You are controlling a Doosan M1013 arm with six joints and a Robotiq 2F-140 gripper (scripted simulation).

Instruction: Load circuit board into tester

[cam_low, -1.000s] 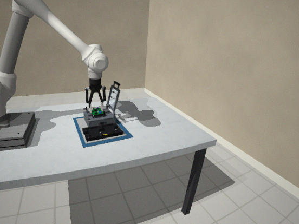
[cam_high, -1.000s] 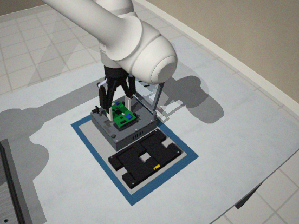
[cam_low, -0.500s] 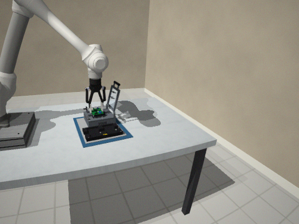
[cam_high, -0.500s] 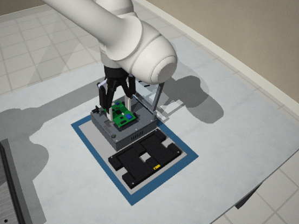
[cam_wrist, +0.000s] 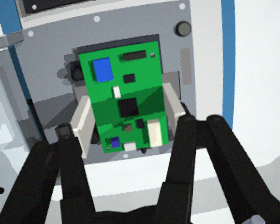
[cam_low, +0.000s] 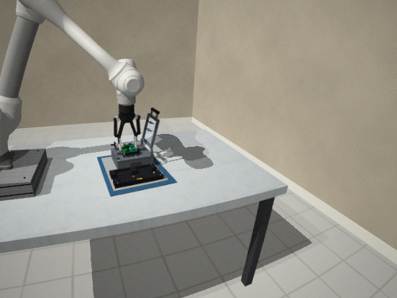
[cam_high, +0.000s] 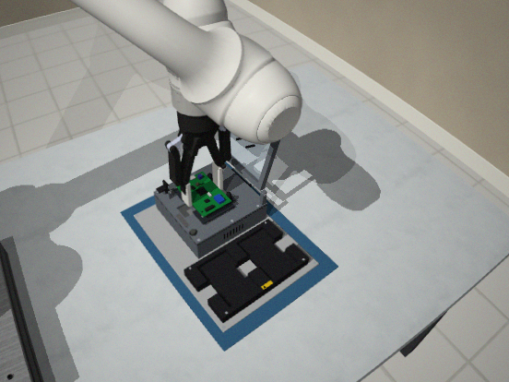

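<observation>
My hand is 20 mm above the green circuit board. Round my hand: latch hook 60 mm to the left, 60 mm behind, 20 mm below; then tester lid 120 mm ahead, 80 mm above, 10 mm to the right.
</observation>
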